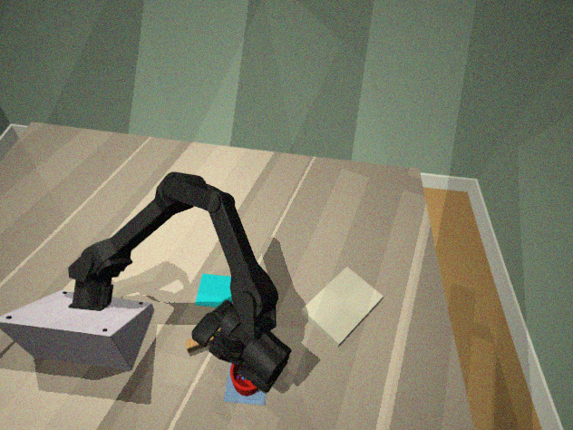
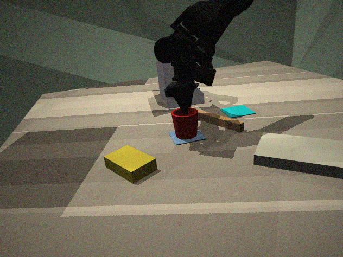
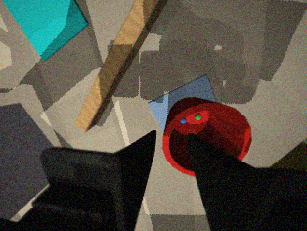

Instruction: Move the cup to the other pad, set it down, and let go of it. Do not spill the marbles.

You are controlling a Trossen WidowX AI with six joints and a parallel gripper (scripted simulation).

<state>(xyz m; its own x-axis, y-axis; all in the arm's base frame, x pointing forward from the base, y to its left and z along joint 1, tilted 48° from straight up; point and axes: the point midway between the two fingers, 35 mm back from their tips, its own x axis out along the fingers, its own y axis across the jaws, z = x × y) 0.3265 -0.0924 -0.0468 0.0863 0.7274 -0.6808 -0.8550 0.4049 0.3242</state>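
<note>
Right now the red cup is 2 cm ahead of my gripper tip, 2 cm to the right of it and 2 cm below it. From my gripper tip the other things lie so: cyan pad: 8 cm behind, 20 cm to the left, 7 cm below; wooden bar: 3 cm behind, 9 cm to the left, 6 cm below; blue pad: 2 cm ahead, 1 cm to the right, 7 cm below.
</note>
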